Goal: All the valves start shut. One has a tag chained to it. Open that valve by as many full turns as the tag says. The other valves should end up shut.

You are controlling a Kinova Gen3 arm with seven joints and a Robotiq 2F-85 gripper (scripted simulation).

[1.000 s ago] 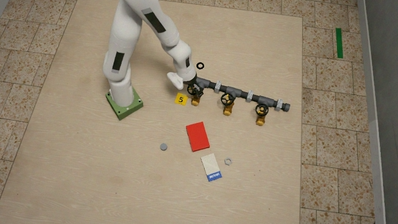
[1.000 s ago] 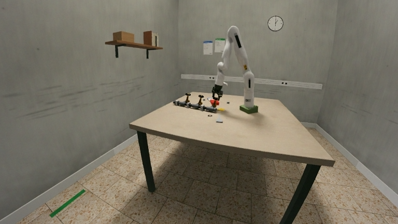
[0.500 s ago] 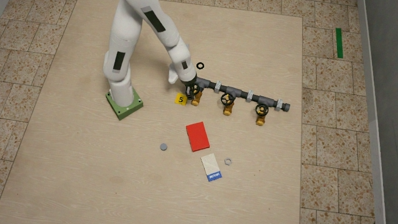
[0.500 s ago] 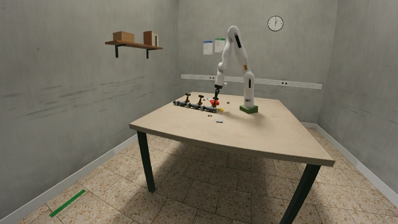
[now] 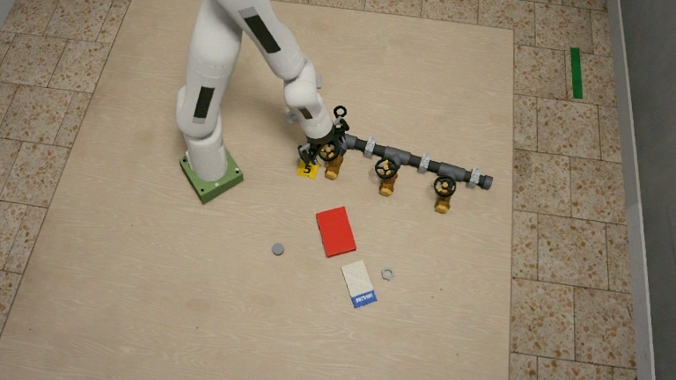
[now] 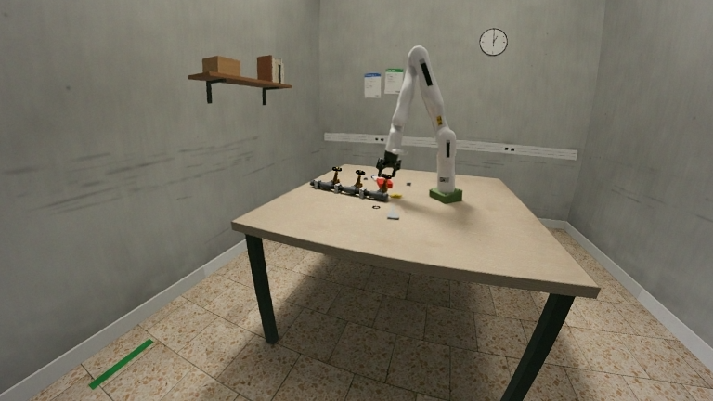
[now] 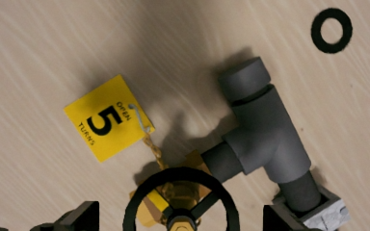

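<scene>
Right now the yellow tag is 110 mm below my hand, 60 mm behind it and 10 mm to the right of it. From my hand the other things lie so: blue card 290 mm to the right, 180 mm ahead, 100 mm below; red block 180 mm to the right, 100 mm below, 80 mm ahead; grey disc 270 mm to the right, 100 mm below, 50 mm behind.
</scene>
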